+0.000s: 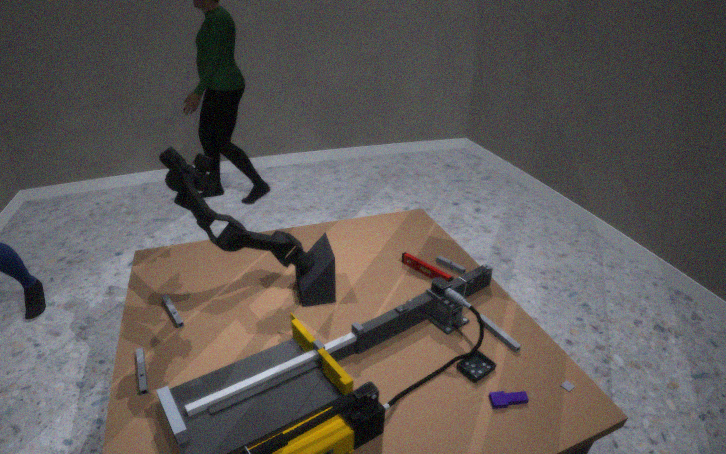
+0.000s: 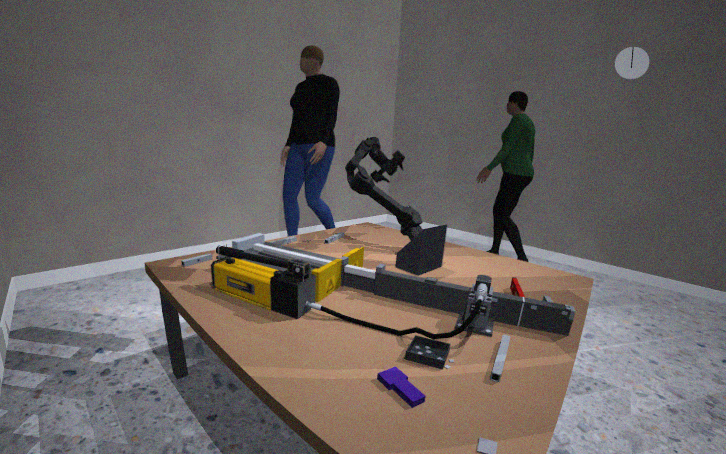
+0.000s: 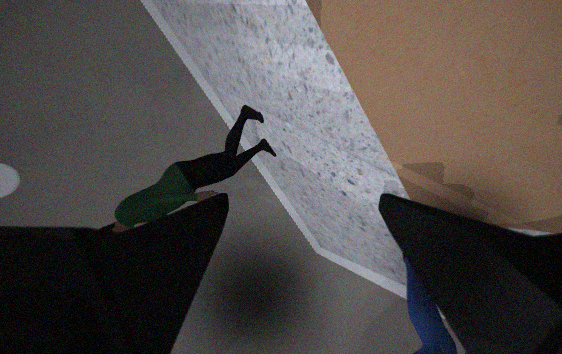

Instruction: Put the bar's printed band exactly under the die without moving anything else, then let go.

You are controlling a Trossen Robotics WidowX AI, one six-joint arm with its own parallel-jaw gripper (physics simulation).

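Frame: origin at the arm's base, x ahead, y left, z up, level; metres.
Seen in the pictures: gripper, between the fingertips: (image 2: 396,176) (image 3: 303,200); arm's base, origin of its link: (image 1: 308,263) (image 2: 420,241).
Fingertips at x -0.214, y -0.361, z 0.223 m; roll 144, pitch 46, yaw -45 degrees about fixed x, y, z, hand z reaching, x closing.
Note:
Pixels of each thing's middle, then the offset from my fingertips to it. "spot": a spot on its surface instead.
- long silver bar, a spot on its surface: (image 1: 256,382) (image 2: 293,255) spot: 0.682 m ahead, 0.179 m left, 0.257 m down
- grey press head, a spot on its surface: (image 2: 480,305) spot: 0.556 m ahead, 0.820 m left, 0.220 m down
- yellow-and-black unit, middle of its body: (image 1: 314,438) (image 2: 258,276) 0.868 m ahead, 0.303 m left, 0.258 m down
- black hose, a spot on its surface: (image 2: 369,323) spot: 0.708 m ahead, 0.606 m left, 0.312 m down
- black tray, a spot on its surface: (image 2: 412,357) spot: 0.731 m ahead, 0.771 m left, 0.313 m down
- purple piece, middle of its body: (image 2: 401,386) (image 1: 509,398) 0.819 m ahead, 0.820 m left, 0.316 m down
- red level, middle of its body: (image 2: 518,295) (image 1: 426,269) 0.205 m ahead, 0.789 m left, 0.303 m down
A long silver bar (image 1: 256,382) (image 2: 299,255) lies over the dark flat bed, passes between the yellow plates and runs into the dark rail. Its printed band cannot be made out. A grey press head (image 1: 448,302) (image 2: 480,305) stands over the rail, with a hose fitting on top; the die there is too small to tell apart. A thin pale line crosses the rail beyond the head. My gripper (image 1: 187,159) (image 2: 389,169) (image 3: 303,200) is open and empty, raised high at the table's far side, well away from the bar.
The yellow-and-black unit (image 1: 315,436) (image 2: 243,283) joins the head by a black hose (image 1: 428,373) (image 2: 369,323). Nearby are a black tray (image 2: 412,357), a purple piece (image 1: 507,398) (image 2: 400,385), a red level (image 1: 425,266) (image 2: 516,287) and loose grey pieces. Two people stand beyond the table.

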